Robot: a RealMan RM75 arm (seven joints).
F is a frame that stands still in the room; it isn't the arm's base.
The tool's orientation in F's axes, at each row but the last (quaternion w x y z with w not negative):
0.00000 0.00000 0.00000 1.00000
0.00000 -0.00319 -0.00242 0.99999
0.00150 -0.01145 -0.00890 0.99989
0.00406 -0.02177 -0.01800 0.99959
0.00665 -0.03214 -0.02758 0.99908
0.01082 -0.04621 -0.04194 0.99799
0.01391 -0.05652 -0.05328 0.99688
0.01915 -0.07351 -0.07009 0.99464
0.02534 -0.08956 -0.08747 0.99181
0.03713 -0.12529 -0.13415 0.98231
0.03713 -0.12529 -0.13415 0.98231
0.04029 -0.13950 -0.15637 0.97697
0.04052 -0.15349 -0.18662 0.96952
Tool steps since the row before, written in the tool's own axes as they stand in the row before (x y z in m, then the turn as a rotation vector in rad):
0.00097 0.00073 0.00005 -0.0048 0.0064 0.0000
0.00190 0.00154 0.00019 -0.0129 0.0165 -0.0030
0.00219 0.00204 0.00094 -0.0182 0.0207 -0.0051
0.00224 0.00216 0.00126 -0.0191 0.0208 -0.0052
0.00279 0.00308 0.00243 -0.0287 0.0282 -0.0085
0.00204 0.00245 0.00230 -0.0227 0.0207 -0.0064
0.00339 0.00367 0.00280 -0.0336 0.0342 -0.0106
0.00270 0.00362 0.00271 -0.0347 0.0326 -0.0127
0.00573 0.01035 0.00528 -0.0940 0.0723 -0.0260
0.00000 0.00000 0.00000 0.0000 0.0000 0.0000
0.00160 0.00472 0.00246 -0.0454 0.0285 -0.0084
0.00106 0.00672 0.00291 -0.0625 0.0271 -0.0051
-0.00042 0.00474 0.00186 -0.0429 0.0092 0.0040
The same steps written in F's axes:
-0.00097 -0.00073 0.00005 0.0048 -0.0064 0.0000
-0.00190 -0.00154 0.00017 0.0129 -0.0165 -0.0030
-0.00222 -0.00205 0.00085 0.0183 -0.0207 -0.0051
-0.00231 -0.00218 0.00108 0.0192 -0.0208 -0.0051
-0.00298 -0.00317 0.00207 0.0289 -0.0281 -0.0082
-0.00229 -0.00258 0.00189 0.0228 -0.0207 -0.0060
-0.00377 -0.00383 0.00199 0.0338 -0.0340 -0.0104
-0.00317 -0.00382 0.00175 0.0353 -0.0322 -0.0121
-0.00695 -0.01069 0.00228 0.0946 -0.0729 -0.0218
0.00000 0.00000 0.00000 0.0000 0.0000 0.0000
-0.00236 -0.00499 0.00063 0.0449 -0.0301 -0.0049
-0.00208 -0.00710 0.00025 0.0604 -0.0318 0.0030
-0.00028 -0.00510 -0.00001 0.0393 -0.0158 0.0122

